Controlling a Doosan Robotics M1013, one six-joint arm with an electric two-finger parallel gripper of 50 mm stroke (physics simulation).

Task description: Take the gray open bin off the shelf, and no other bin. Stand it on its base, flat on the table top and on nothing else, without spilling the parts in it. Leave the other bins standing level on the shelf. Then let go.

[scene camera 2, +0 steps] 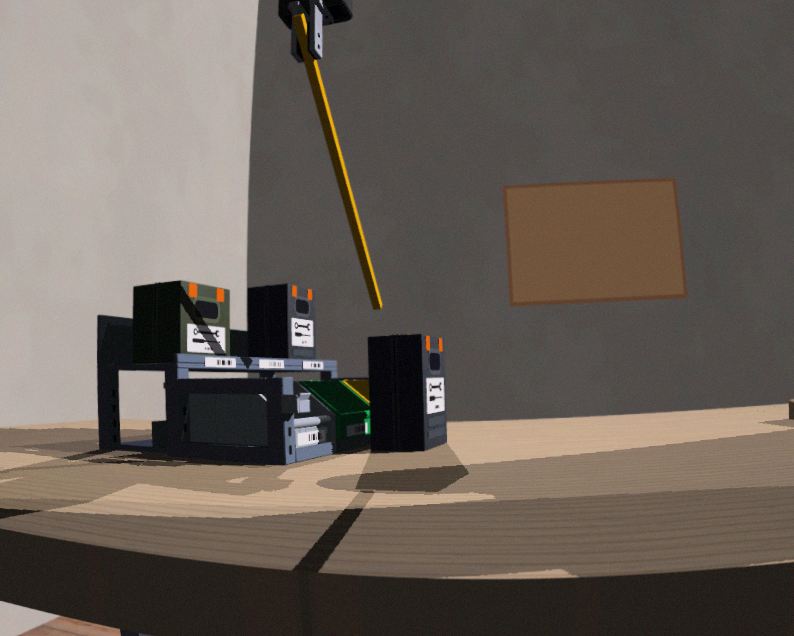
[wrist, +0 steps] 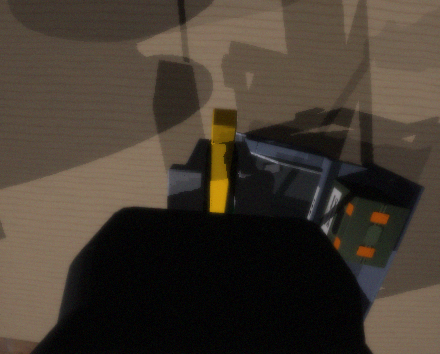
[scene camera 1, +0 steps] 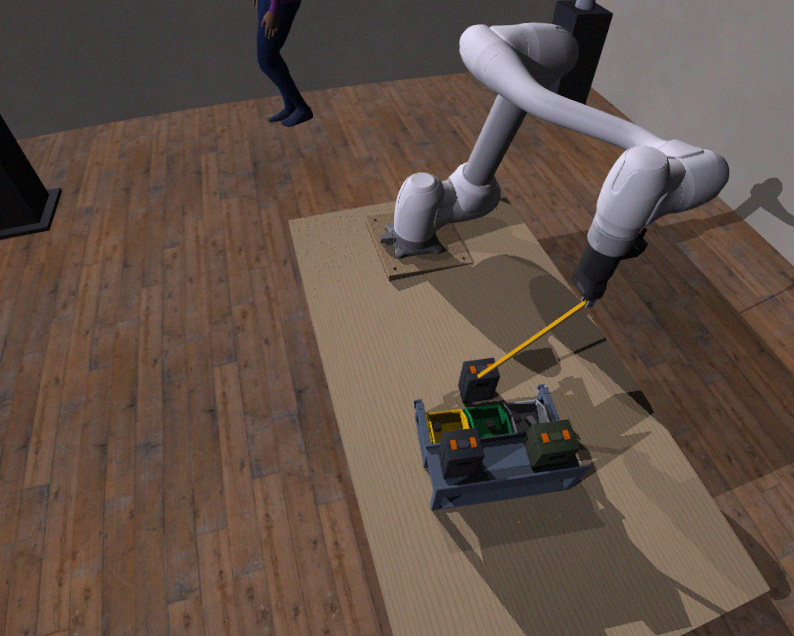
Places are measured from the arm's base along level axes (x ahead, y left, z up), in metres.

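Where they show: gripper, fingertip midpoint: [scene camera 2: 306, 56] [wrist: 221, 159] [scene camera 1: 586, 303]; arm's base, link origin: [scene camera 1: 412, 239].
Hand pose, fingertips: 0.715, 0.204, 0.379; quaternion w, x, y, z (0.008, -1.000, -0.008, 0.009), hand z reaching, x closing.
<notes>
Each offset is from my fingertips to the top centre of the thing, as dx, dy, dz. Level surfaces: height alone.
The gray open bin {+0.122, -0.120, -0.319} [scene camera 1: 528, 418] [scene camera 2: 310, 422] [wrist: 300, 185] stands in the lower level of the blue-gray shelf [scene camera 1: 516, 493] [scene camera 2: 231, 454] [wrist: 381, 280], with dark parts inside. A green bin [scene camera 1: 489, 421] [scene camera 2: 341, 412] is beside it and a yellow bin {+0.094, -0.342, -0.319} [scene camera 1: 447, 424] is beyond the green one. My gripper [scene camera 1: 587, 303] [scene camera 2: 306, 49] [wrist: 221, 159] is shut on one end of a long yellow bar [scene camera 1: 530, 339] [scene camera 2: 341, 173] [wrist: 224, 125], high above the table top. The bar slants down, its free end above a black case. The gripper body hides part of the shelf in the wrist view.
That black case {-0.045, -0.208, -0.269} [scene camera 1: 478, 384] [scene camera 2: 396, 397] stands on the table top {dz -0.400} [scene camera 1: 364, 397] [scene camera 2: 596, 523] [wrist: 90, 245] before the bins. Another black case {+0.185, -0.360, -0.178} [scene camera 1: 461, 455] [scene camera 2: 281, 321] and a dark green case {+0.219, -0.131, -0.202} [scene camera 1: 553, 445] [scene camera 2: 180, 324] [wrist: 375, 233] stand on the shelf's upper level. A person [scene camera 1: 278, 59] is beyond the table.
</notes>
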